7 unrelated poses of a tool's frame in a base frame.
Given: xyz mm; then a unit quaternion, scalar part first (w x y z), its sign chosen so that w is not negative.
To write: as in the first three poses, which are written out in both.
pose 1, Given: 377.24, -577.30, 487.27, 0.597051, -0.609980, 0.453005, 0.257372
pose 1, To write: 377.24, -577.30, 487.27, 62.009, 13.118, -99.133
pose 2, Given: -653.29, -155.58, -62.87, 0.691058, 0.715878, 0.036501, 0.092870
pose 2, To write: -653.29, -155.58, -62.87, 4.440, 10.569, 91.610
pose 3, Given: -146.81, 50.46, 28.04, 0.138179, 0.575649, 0.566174, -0.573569
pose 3, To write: -146.81, 50.46, 28.04, -110.257, -30.257, 110.596
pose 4, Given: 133.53, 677.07, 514.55, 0.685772, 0.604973, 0.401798, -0.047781
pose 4, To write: 133.53, 677.07, 514.55, -39.362, 29.556, 93.616
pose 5, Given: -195.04, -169.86, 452.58, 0.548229, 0.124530, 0.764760, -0.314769
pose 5, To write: -195.04, -169.86, 452.58, -124.483, 49.476, 107.995
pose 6, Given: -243.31, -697.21, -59.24, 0.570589, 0.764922, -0.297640, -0.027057
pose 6, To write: -243.31, -697.21, -59.24, 27.329, -22.399, 112.070
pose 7, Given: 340.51, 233.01, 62.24, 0.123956, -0.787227, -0.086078, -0.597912
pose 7, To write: 340.51, 233.01, 62.24, -46.404, 66.933, -130.464
